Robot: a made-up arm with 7 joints.
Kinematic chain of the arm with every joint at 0, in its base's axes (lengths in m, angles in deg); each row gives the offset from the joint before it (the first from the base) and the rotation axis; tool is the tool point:
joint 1: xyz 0 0 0.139 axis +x
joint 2: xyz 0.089 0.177 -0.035 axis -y
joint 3: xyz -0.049 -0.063 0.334 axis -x
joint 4: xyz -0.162 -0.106 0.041 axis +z
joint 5: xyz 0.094 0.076 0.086 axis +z
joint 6: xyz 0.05 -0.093 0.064 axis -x
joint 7: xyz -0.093 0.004 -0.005 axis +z
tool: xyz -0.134 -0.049 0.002
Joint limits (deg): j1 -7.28..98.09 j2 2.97..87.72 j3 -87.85..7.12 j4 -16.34..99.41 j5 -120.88..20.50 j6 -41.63..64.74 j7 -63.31..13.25
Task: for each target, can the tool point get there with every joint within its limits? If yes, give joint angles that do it. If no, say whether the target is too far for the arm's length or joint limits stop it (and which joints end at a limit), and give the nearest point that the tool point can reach.
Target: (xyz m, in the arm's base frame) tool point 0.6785 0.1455 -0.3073
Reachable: no: joint limits stop it (at a limit: joint 2, joint 3, joint 4, joint 7) | nearest point -0.0076 0.1138 -0.2101 | short by 0.694 m
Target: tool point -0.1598 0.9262 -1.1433
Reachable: no: too far | nearest point -0.1906 0.3221 -0.3069 | short by 1.032 m
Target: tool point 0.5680 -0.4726 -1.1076
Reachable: no: too far | nearest point -0.0904 -0.1642 -0.3452 | short by 1.053 m
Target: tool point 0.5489 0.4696 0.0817
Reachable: no: joint limits stop it (at a limit: joint 2, joint 3, joint 4, joint 7) | nearest point -0.0087 0.3709 0.0937 | short by 0.566 m
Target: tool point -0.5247 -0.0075 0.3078
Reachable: yes | joints 83.58 55.92 -17.99 7.69 -76.00 -26.19 -12.81
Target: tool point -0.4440 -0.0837 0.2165
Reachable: yes | joints 6.05 40.25 -33.52 2.75 -18.26 3.33 -4.19
